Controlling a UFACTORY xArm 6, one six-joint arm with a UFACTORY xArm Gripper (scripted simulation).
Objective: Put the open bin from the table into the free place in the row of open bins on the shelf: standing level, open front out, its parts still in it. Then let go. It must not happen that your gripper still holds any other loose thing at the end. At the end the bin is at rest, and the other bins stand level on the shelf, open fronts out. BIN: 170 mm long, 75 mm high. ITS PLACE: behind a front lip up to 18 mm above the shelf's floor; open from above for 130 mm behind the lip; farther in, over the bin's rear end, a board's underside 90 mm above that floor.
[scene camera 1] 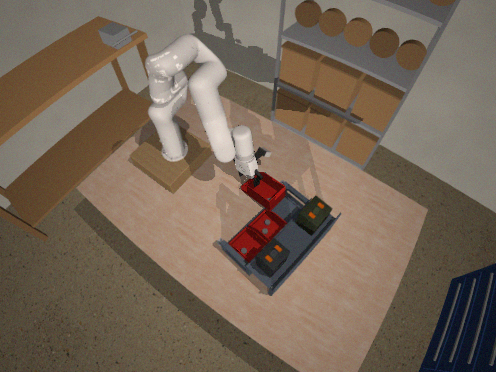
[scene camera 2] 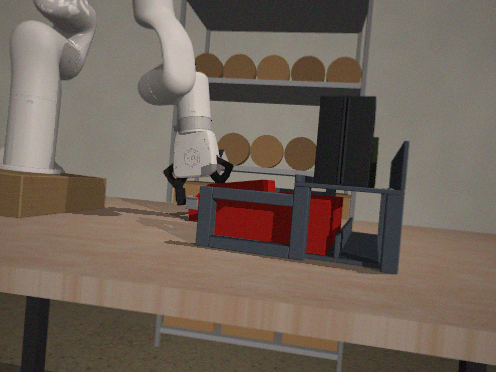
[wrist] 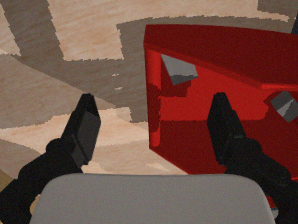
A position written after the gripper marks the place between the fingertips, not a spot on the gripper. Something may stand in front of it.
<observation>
In view: the gripper [scene camera 2: 199, 204], a red bin [scene camera 1: 269, 187] and a red bin [scene camera 2: 264, 222].
The gripper shows as well in the wrist view [wrist: 153, 107].
</observation>
